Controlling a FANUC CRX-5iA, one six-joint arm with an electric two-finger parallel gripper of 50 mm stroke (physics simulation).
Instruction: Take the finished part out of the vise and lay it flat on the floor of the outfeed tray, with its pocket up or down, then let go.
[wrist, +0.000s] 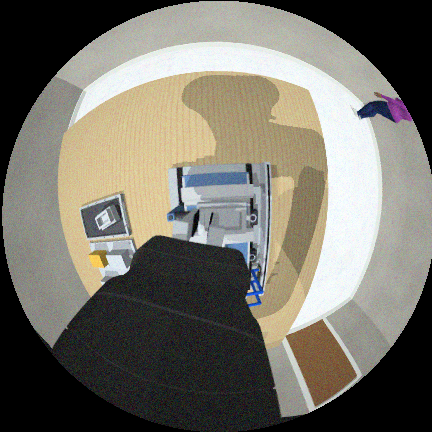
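Observation:
The gripper (204, 218) is visible, together with a blue vise (214, 178).

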